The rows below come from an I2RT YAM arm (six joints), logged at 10 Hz.
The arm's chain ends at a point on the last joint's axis. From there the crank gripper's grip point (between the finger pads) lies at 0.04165 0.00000 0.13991 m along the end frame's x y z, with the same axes.
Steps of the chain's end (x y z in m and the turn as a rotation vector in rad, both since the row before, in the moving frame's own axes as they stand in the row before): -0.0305 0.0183 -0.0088 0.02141 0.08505 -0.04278; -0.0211 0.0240 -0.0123 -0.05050 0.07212 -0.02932; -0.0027 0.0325 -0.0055 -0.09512 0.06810 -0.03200; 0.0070 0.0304 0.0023 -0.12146 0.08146 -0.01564; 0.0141 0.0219 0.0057 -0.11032 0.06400 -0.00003; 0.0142 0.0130 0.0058 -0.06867 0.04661 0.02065; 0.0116 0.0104 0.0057 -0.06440 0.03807 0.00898; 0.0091 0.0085 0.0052 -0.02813 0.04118 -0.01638; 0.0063 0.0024 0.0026 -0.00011 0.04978 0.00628
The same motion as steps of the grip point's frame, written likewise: -0.0189 0.0133 -0.0129 0.02141 0.08505 -0.04278; -0.0110 0.0296 -0.0158 -0.05050 0.07212 -0.02932; 0.0069 0.0442 -0.0092 -0.09512 0.06810 -0.03200; 0.0183 0.0464 -0.0025 -0.12146 0.08146 -0.01564; 0.0229 0.0371 0.0019 -0.11032 0.06400 -0.00003; 0.0206 0.0235 0.0033 -0.06867 0.04661 0.02065; 0.0168 0.0197 0.0037 -0.06440 0.03807 0.00898; 0.0149 0.0117 0.0033 -0.02813 0.04118 -0.01638; 0.0132 0.0027 0.0004 -0.00011 0.04978 0.00628
